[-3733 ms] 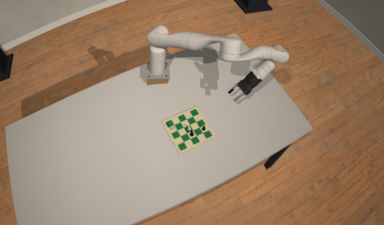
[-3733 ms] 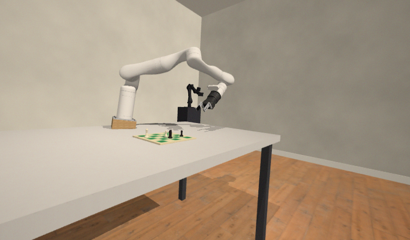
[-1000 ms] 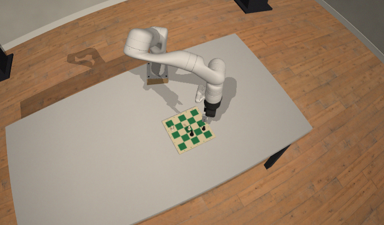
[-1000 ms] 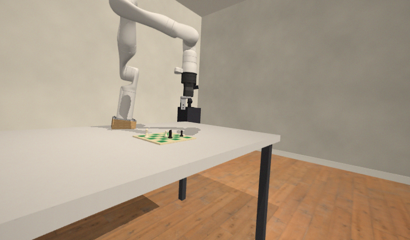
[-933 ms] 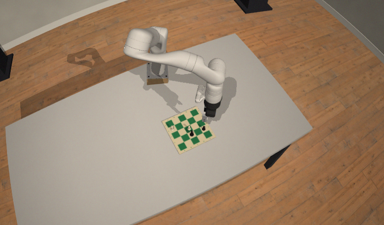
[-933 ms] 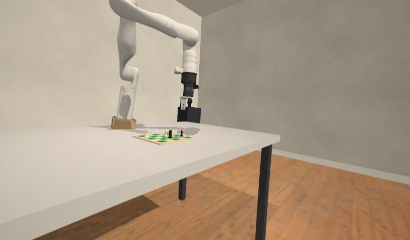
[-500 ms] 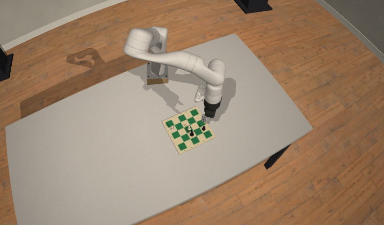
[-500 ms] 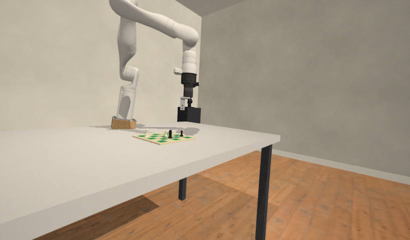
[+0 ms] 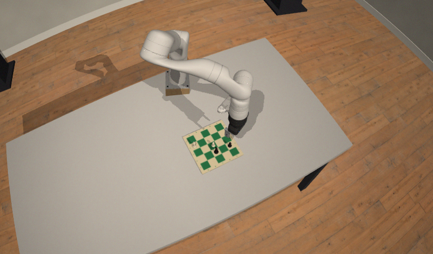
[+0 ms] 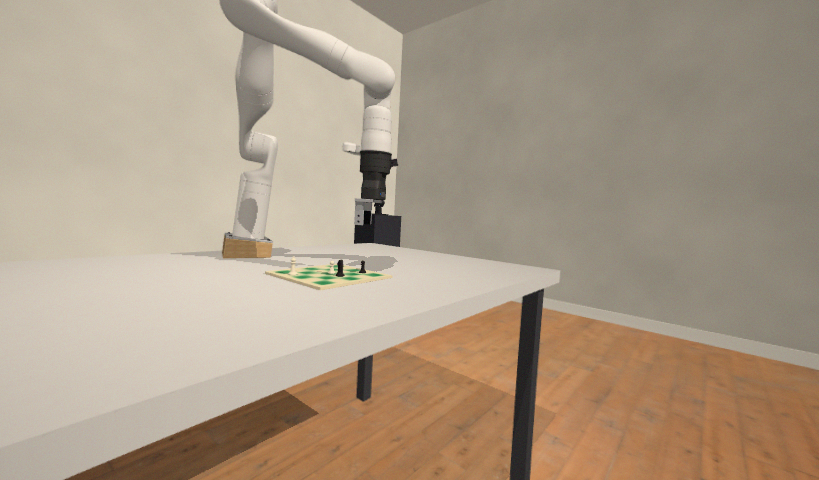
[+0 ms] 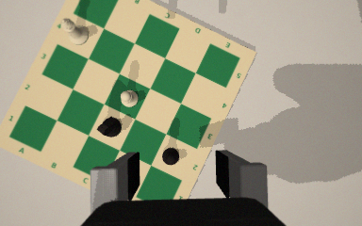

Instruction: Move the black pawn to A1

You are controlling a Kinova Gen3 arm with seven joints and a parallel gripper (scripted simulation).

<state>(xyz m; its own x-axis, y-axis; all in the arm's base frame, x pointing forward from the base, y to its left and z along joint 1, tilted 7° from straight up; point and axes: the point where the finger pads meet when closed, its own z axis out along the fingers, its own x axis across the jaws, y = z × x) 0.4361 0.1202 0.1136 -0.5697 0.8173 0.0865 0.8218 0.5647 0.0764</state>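
My hand is 10 mm short of the black pawn and 130 mm above it. Round my hand: chessboard 20 mm behind, 80 mm to the right, 140 mm below; black knight 20 mm ahead, 70 mm to the right, 130 mm below; white pawn 20 mm behind, 70 mm to the right, 130 mm below.
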